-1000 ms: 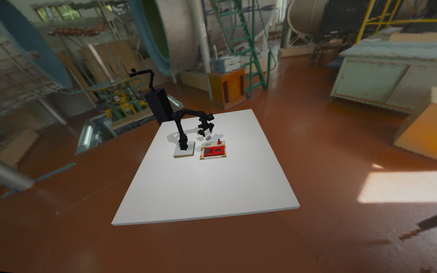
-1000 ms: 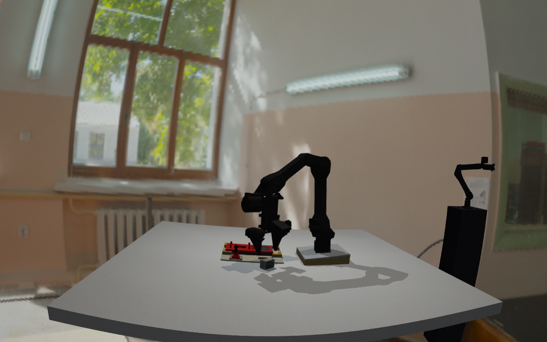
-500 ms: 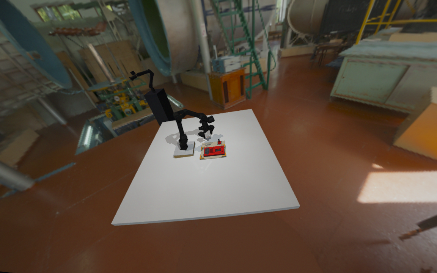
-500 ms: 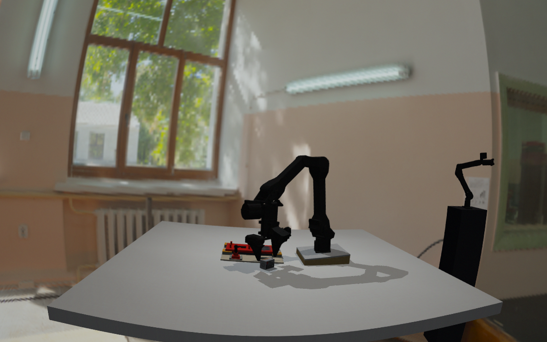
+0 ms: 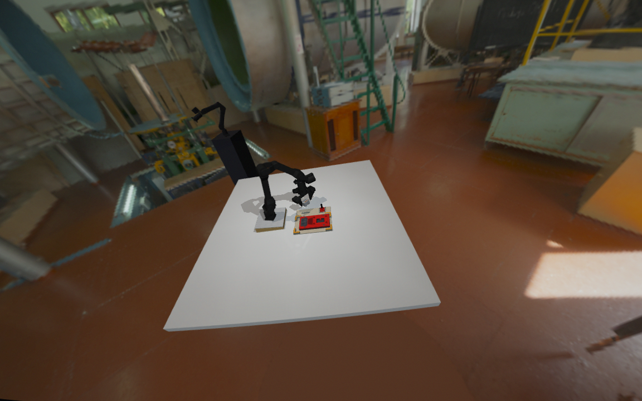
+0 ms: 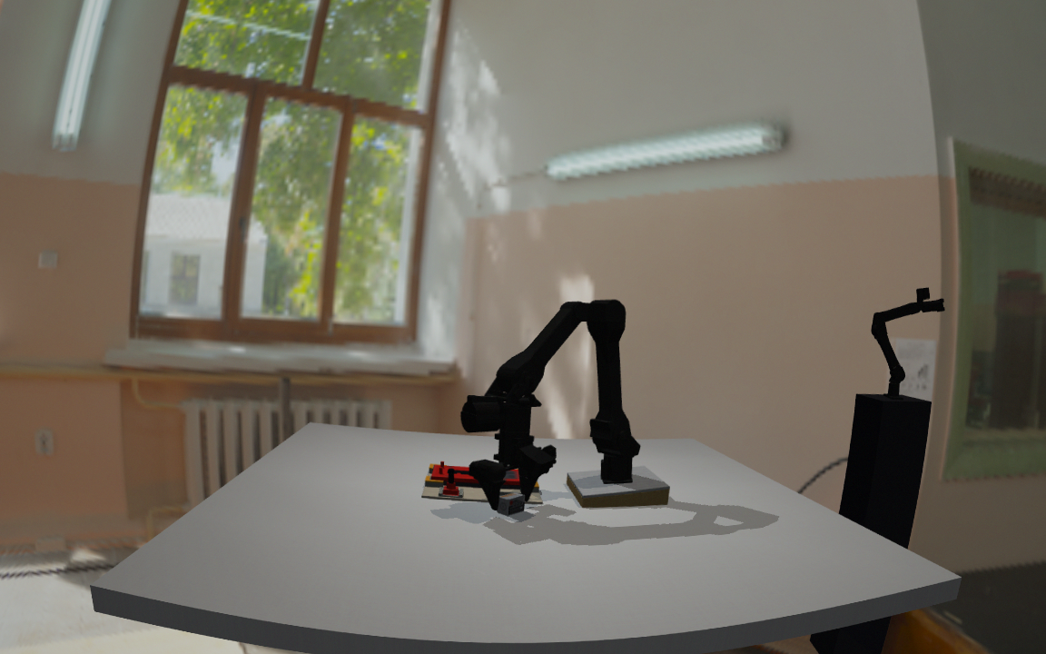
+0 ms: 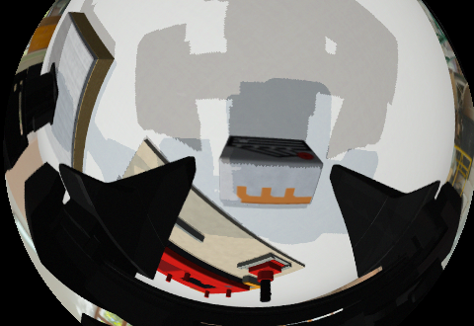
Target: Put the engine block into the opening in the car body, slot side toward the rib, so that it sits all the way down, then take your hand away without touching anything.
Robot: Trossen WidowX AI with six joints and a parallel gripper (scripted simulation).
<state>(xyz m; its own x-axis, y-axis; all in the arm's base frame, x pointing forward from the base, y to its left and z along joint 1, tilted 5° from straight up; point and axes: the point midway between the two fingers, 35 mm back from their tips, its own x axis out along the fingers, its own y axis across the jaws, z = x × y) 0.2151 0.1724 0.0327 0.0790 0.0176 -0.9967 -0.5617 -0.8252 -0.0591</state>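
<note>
My gripper tip is right at the grey engine block.
</note>
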